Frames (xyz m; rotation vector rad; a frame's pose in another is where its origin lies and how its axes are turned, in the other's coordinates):
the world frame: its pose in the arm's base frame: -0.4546 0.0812 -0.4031 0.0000 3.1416 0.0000
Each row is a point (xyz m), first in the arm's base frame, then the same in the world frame.
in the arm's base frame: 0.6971 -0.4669 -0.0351
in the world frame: -1.1517 -0.5481 -0.3680
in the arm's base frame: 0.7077 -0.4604 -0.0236
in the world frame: -1.1623 -0.5416 -0.3795
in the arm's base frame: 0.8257 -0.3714 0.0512
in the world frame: -1.2803 -0.4526 -0.4543
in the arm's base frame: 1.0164 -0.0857 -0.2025
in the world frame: -1.4710 -0.1669 -0.2006
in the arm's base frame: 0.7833 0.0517 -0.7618
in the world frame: -1.2379 -0.0295 0.3587
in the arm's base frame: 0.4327 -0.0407 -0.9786
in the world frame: -0.8873 -0.1219 0.5755
